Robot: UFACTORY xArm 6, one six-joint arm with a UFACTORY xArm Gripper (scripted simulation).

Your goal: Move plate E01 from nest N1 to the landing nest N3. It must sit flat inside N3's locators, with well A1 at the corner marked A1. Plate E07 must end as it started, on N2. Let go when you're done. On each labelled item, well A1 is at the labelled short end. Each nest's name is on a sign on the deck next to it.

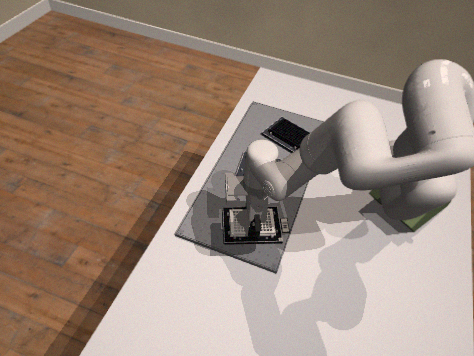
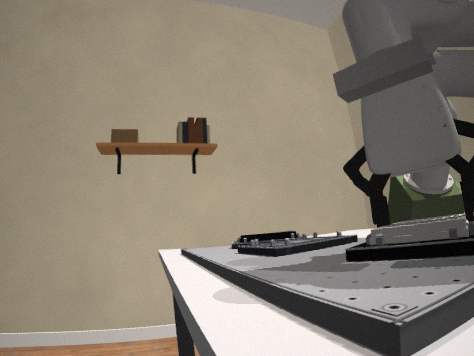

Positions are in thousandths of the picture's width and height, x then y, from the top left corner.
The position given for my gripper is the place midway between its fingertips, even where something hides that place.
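You'd see my gripper (image 2: 896,636) in there, along with a white well plate (image 2: 902,647).
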